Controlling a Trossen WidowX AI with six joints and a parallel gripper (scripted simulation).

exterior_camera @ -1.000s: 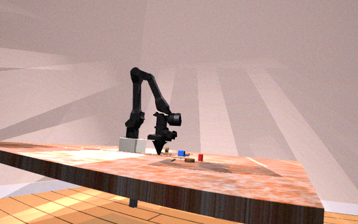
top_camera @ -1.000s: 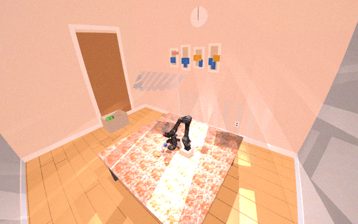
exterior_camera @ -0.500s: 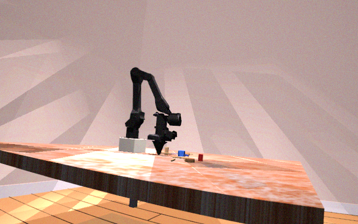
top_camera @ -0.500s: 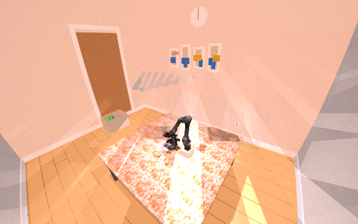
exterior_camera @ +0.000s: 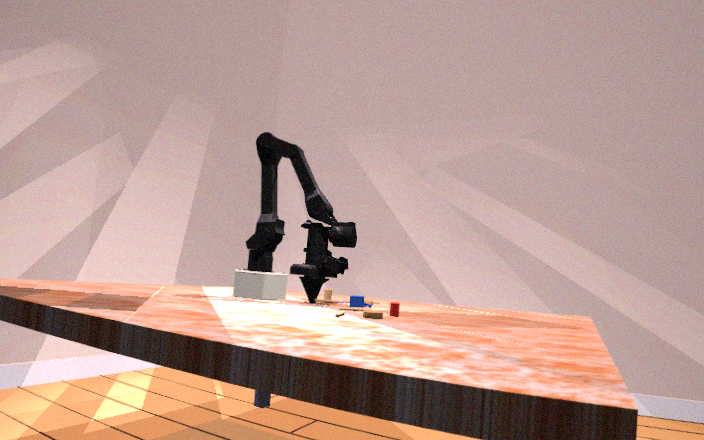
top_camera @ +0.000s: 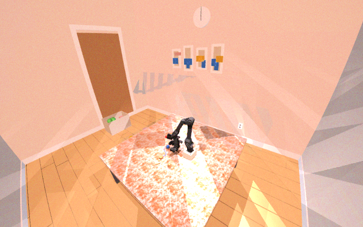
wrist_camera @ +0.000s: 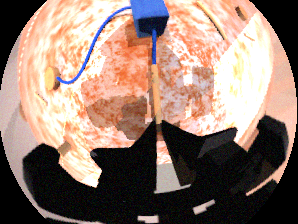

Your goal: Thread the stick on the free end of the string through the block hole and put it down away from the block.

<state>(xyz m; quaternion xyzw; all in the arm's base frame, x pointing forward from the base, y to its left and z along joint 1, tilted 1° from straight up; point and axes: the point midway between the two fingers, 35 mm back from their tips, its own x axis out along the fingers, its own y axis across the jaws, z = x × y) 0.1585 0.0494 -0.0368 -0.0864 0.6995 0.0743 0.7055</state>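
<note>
My gripper tip is now 5 cm short of the thin wooden stick, 1 cm to the right of it and 1 cm below it. The rest, counted from my gripper tip: red cylinder 29 cm ahead, 9 cm to the right, 1 cm above; then round button 6 cm ahead, 18 cm to the left, 1 cm above; then tan block 10 cm behind, 21 cm to the left, 2 cm above.
</note>
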